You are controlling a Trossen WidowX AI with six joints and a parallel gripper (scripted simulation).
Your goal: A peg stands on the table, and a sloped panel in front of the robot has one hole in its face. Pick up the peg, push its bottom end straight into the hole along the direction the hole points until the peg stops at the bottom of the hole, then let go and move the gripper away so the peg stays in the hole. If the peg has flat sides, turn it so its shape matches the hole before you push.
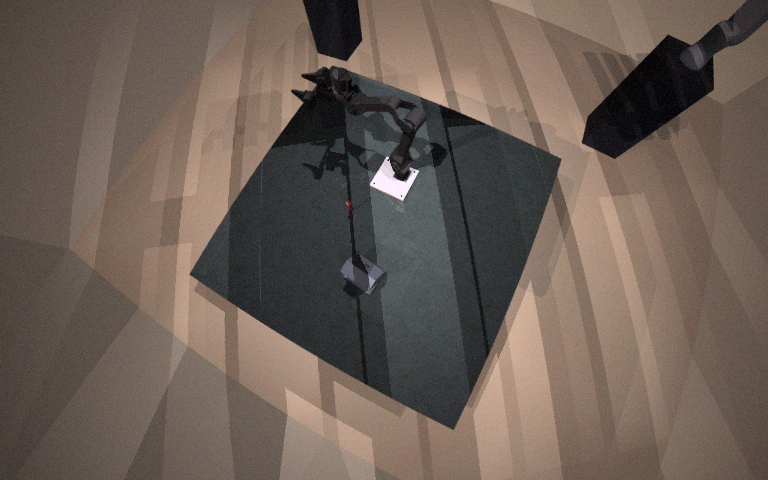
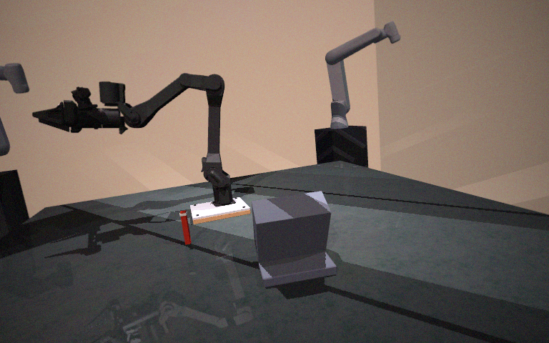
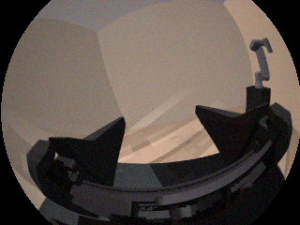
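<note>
Right now my gripper tip is 33 cm to the right of the red peg, 28 cm short of it and 28 cm above it. The rest, counted from my gripper tip: grey sloped panel block 51 cm to the left, 50 cm ahead, 26 cm below.
</note>
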